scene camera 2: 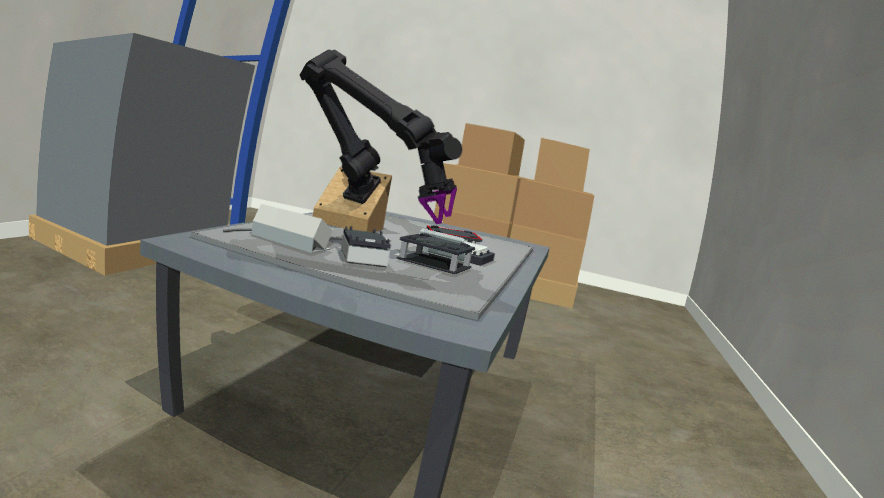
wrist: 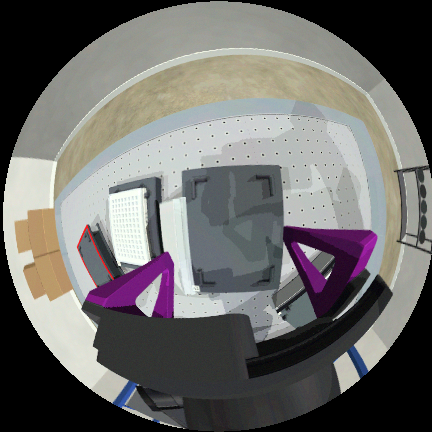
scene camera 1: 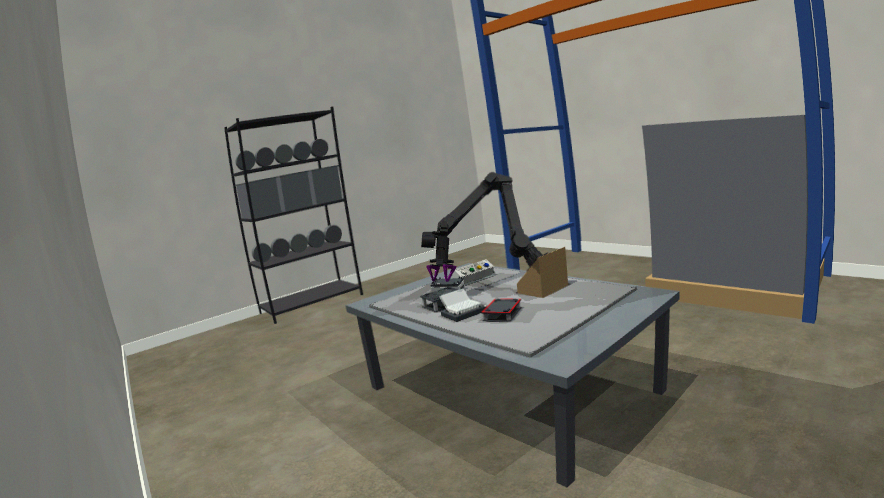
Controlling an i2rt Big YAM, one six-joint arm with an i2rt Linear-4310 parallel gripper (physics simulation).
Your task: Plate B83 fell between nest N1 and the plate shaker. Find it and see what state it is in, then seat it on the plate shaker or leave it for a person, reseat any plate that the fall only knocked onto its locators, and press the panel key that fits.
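Open and holding nothing, the gripper is visible in scene camera 2 (scene camera 2: 443,220) and in the wrist view (wrist: 227,246). A red-framed black plate (wrist: 92,258) and a grey device (wrist: 292,303) are part of the scene as well.
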